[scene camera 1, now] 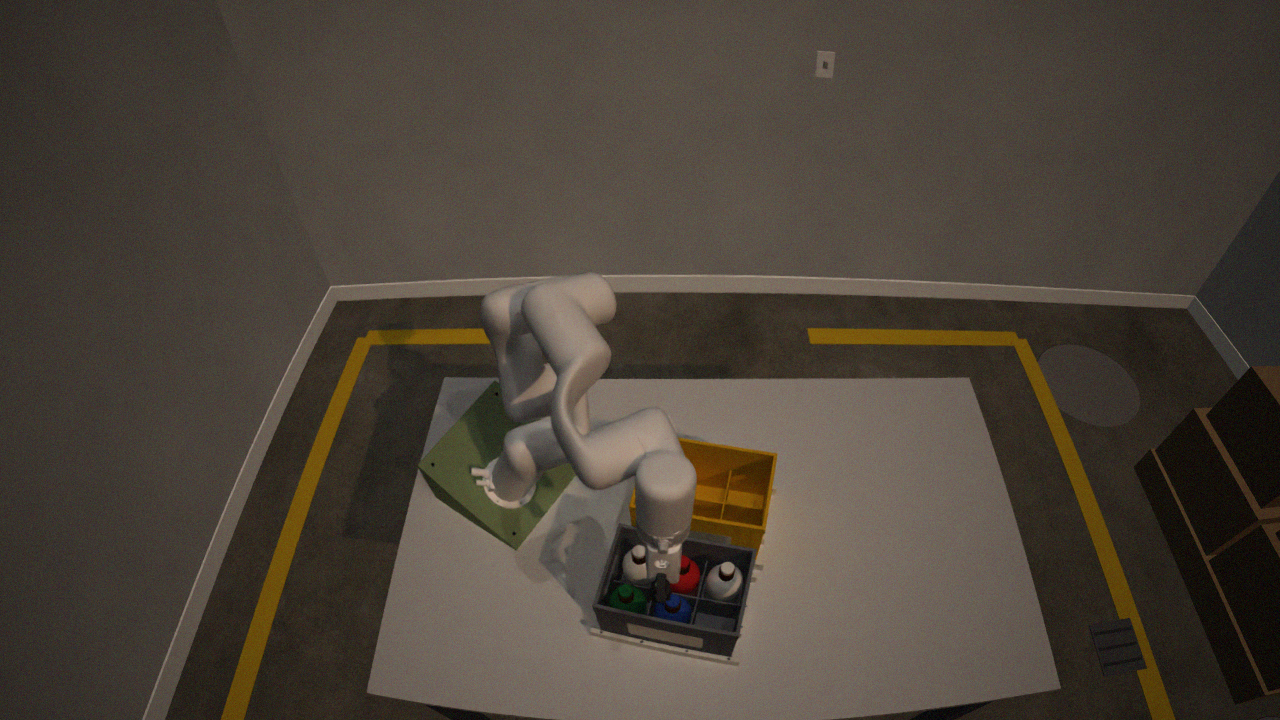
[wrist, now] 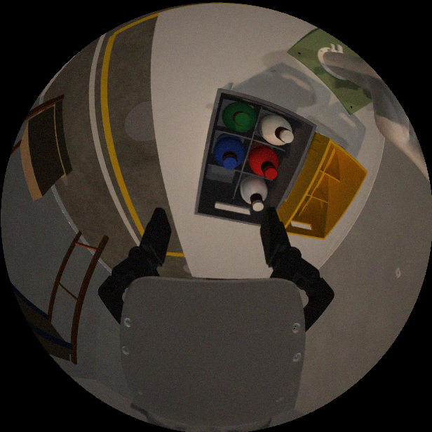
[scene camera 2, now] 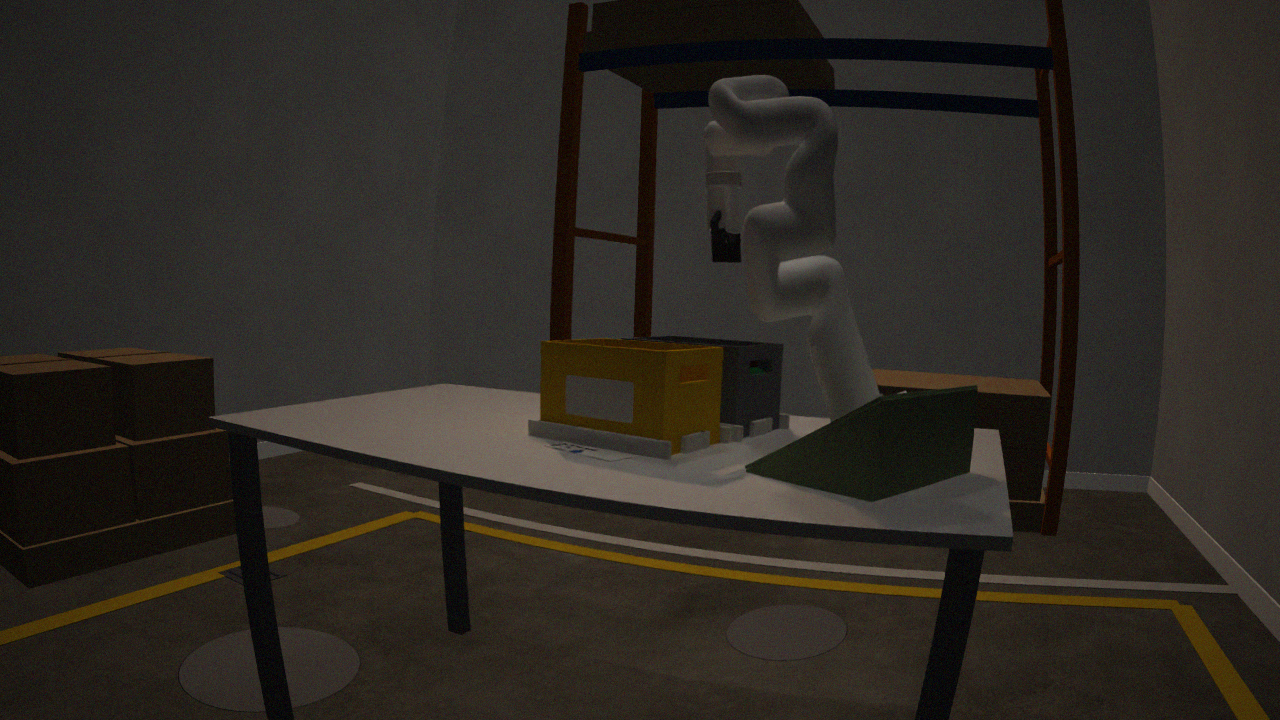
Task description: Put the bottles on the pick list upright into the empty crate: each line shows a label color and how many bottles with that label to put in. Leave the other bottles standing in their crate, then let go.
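Places are measured from the arm's base along level axes (x ahead, y left, z up), in metres.
Where they show: gripper, fingertip midpoint: [scene camera 1: 660,573] [scene camera 2: 727,262]; arm's base, origin of the base link: [scene camera 1: 508,482].
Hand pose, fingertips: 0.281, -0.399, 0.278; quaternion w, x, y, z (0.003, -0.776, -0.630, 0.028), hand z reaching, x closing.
Note:
Each offset is from my fingertips to the top centre of the thing, as dx, dy, dz. "spot": to the spot under its first point. Level surfaces: height alone.
My gripper [scene camera 1: 662,588] [scene camera 2: 725,248] [wrist: 214,218] is open and empty, high above the dark grey crate @(+0.038, +0.051, -0.163) [scene camera 1: 608,619] [scene camera 2: 751,394] [wrist: 200,207]. In that crate stand a green bottle @(-0.059, +0.051, -0.175) [scene camera 1: 626,598] [wrist: 239,116], a blue bottle @(+0.024, +0.012, -0.175) [scene camera 1: 672,608] [wrist: 228,150], a red bottle @(+0.058, +0.091, -0.175) [scene camera 1: 686,575] [wrist: 262,159], a white bottle @(-0.019, +0.130, -0.175) [scene camera 1: 637,565] [wrist: 275,129] beside the green one and another white bottle @(+0.139, +0.058, -0.175) [scene camera 1: 724,582] [wrist: 253,190] beside the red one. The compartment beside the blue bottle is empty. The yellow crate [scene camera 1: 733,532] [scene camera 2: 680,411] [wrist: 300,180] shows no bottles; the arm hides part of it. The pick list @(spot: +0.207, +0.383, -0.337) [scene camera 2: 574,448] is too small to read.
The two crates stand close side by side on the white table @(dz -0.338) [scene camera 1: 877,537] [scene camera 2: 375,429]. The green wedge base [scene camera 1: 469,456] [scene camera 2: 921,447] [wrist: 310,50] carries the arm at the table's side. A tall rack [scene camera 2: 563,179] and stacked boxes [scene camera 2: 161,394] stand beyond the table.

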